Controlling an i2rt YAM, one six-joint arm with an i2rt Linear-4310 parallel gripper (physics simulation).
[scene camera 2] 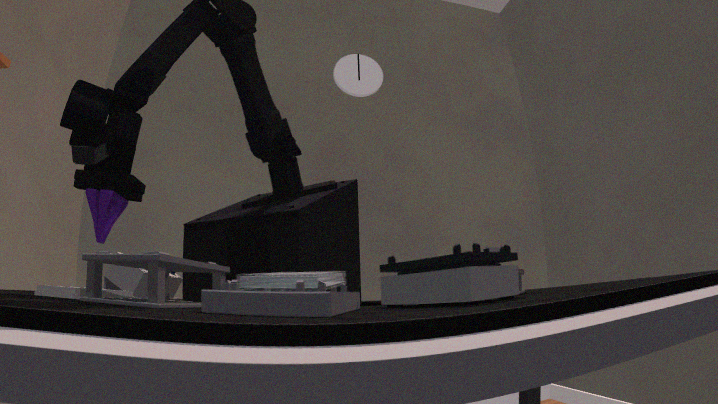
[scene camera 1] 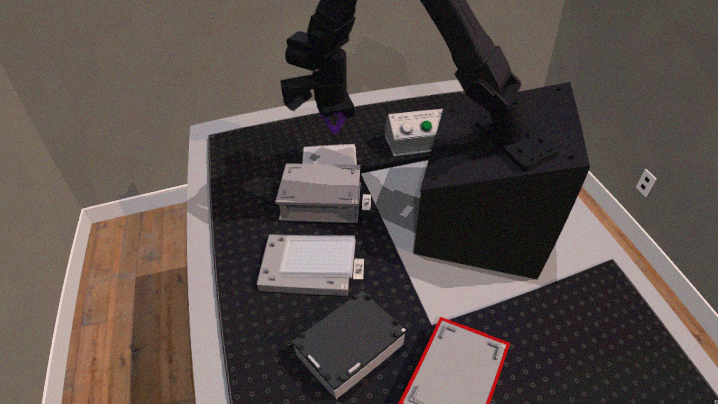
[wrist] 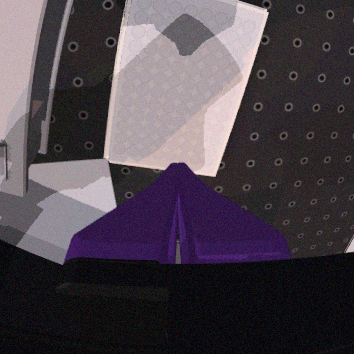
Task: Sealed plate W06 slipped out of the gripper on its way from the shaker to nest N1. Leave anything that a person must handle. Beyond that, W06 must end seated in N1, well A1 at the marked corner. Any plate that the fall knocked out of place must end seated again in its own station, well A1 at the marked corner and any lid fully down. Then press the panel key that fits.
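Places are measured from the arm's base along level axes (x ahead, y right, z down), in metres.
Where they show: gripper, fingertip midpoint: (scene camera 2: pixel 100 242) (scene camera 1: pixel 335 132) (wrist: pixel 177 174); arm's base at its link origin: (scene camera 2: pixel 289 196) (scene camera 1: pixel 515 137).
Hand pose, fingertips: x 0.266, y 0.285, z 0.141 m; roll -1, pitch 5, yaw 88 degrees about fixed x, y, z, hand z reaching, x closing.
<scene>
Things, the pixels of their top centre, and the offset from my fingertips.
- whitish plate at its top centre: (wrist: pixel 179 88) (scene camera 2: pixel 88 288) (scene camera 1: pixel 329 155) dx +0.016, dy +0.006, dz +0.068 m
- Nest N1 at its top centre: (scene camera 2: pixel 160 257) (scene camera 1: pixel 319 180) dx +0.061, dy -0.127, dz +0.023 m
- Nest N2 at its top centre: (scene camera 2: pixel 290 282) (scene camera 1: pixel 304 256) dx +0.119, dy -0.294, dz +0.051 m
- clear plate at its top centre: (scene camera 2: pixel 296 268) (scene camera 1: pixel 317 251) dx +0.096, dy -0.301, dz +0.034 m
- panel at its top centre: (scene camera 2: pixel 148 258) (scene camera 1: pixel 433 113) dx -0.248, dy +0.020, dz -0.002 m
- red-edged grey platform at its top centre: (scene camera 1: pixel 458 371) dx -0.060, dy -0.580, dz +0.036 m
My gripper (scene camera 1: pixel 335 131) (scene camera 2: pixel 100 242) (wrist: pixel 177 174) is shut and empty, pointing down above the mat. A whitish plate (scene camera 1: pixel 328 150) (scene camera 2: pixel 57 290) (wrist: pixel 170 100) lies flat behind raised nest N1, with faint round wells. In the wrist view the fingertips overlap its near edge; no label is readable. Nest N1 (scene camera 1: pixel 321 185) (scene camera 2: pixel 155 258) (wrist: pixel 12 90) has a bare top with corner brackets. Nest N2 (scene camera 1: pixel 271 258) (scene camera 2: pixel 266 302) bears a clear plate (scene camera 1: pixel 318 254) (scene camera 2: pixel 291 279) towards its right side; its seating is unclear. The panel (scene camera 1: pixel 414 143) has white (scene camera 1: pixel 406 127) and green (scene camera 1: pixel 426 126) keys.
A grey box with a dark, pegged top (scene camera 1: pixel 351 336) (scene camera 2: pixel 446 262) stands turned in front of N2. A red-edged grey platform (scene camera 1: pixel 459 366) with corner brackets lies to its right. The arm's large black pedestal (scene camera 1: pixel 502 211) (scene camera 2: pixel 271 251) partly hides the panel.
</scene>
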